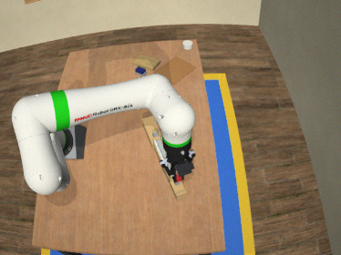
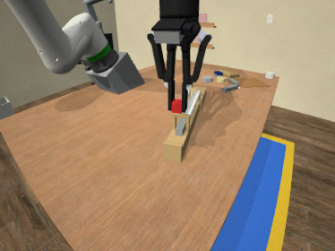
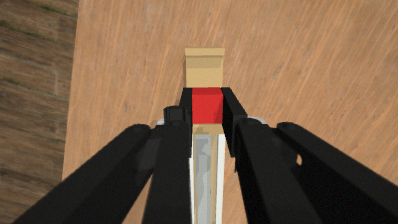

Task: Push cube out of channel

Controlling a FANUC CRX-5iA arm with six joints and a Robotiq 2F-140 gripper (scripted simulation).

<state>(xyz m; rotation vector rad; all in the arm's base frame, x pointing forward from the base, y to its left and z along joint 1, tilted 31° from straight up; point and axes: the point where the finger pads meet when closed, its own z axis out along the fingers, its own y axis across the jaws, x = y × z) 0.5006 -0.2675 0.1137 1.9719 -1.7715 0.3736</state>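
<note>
The red cube is 3 cm below my hand. Round my hand: grey push rod (23 cm to the left, 11 cm below, 3 cm behind); then grey hexagonal block (65 cm to the left, 15 cm below, 8 cm behind); then channel (15 cm to the left, 11 cm below, 2 cm behind).
</note>
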